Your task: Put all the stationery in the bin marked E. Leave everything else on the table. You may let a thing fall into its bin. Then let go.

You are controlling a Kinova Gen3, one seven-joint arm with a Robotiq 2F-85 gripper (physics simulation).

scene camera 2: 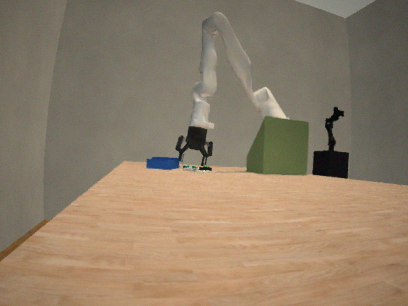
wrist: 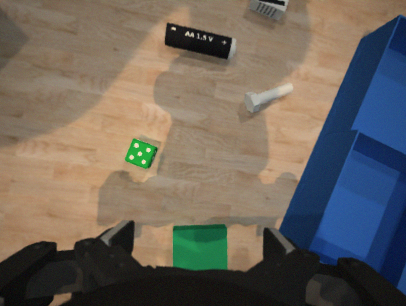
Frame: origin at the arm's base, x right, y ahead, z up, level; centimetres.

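Seen in the pictures: gripper, fingertip midpoint: [scene camera 2: 191, 164] [wrist: 198, 238]; arm's base at its link origin: [scene camera 2: 285, 137].
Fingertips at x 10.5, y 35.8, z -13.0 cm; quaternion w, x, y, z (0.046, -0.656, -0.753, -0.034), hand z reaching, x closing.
Observation:
Offsets run from my fingertips to a thing's middle. "spot": to the spot under its first point.
A flat green block {dx +2.1, dy +0.6, dz -1.3 cm} [wrist: 200, 250] lies at the bottom middle of the wrist view, its lower part hidden by the gripper. My gripper [scene camera 2: 192, 161] [wrist: 198, 238] is open and empty, low over the table, with its fingers on either side of the green block. A small grey-white slotted object, like a pencil sharpener {spot: dx -16.9, dy +2.2, dz -1.0 cm} [wrist: 269, 9], is cut off by the top edge of the wrist view. The blue divided bin {dx -3.7, dy +11.2, dz +0.2 cm} [scene camera 2: 163, 163] [wrist: 322, 170] stands right of the block in the wrist view. The E label does not show in either view.
A black AA battery {dx -13.4, dy -2.2, dz -1.1 cm} [wrist: 200, 42], a pale bolt {dx -10.8, dy +3.5, dz -1.2 cm} [wrist: 267, 96] and a green die {dx -4.8, dy -4.8, dz -1.0 cm} [wrist: 141, 153] lie beyond the block in the wrist view. In the scene view, a large green box [scene camera 2: 282, 146] and a black stand [scene camera 2: 330, 164] are to the gripper's right.

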